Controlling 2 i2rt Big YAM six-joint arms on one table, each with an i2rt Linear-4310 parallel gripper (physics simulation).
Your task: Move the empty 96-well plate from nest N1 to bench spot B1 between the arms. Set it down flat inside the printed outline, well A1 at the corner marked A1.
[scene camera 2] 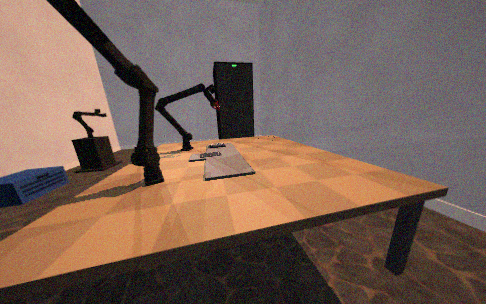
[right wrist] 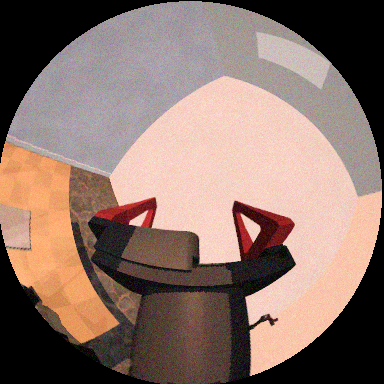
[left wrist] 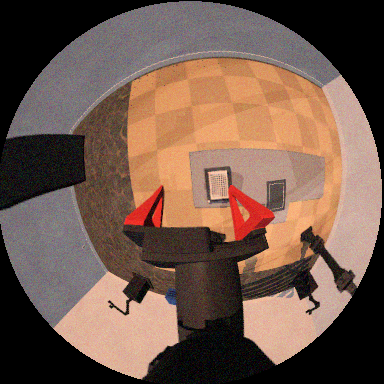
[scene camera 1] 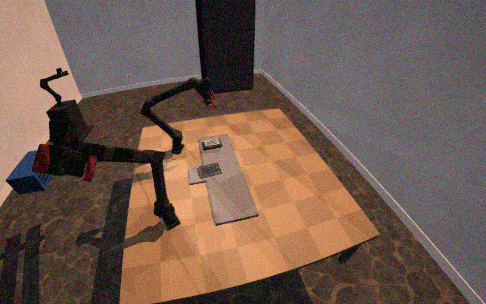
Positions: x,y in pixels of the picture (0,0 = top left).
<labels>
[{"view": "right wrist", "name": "my right gripper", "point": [194,203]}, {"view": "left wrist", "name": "my left gripper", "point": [197,187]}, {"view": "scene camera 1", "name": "my right gripper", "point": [71,171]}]
</labels>
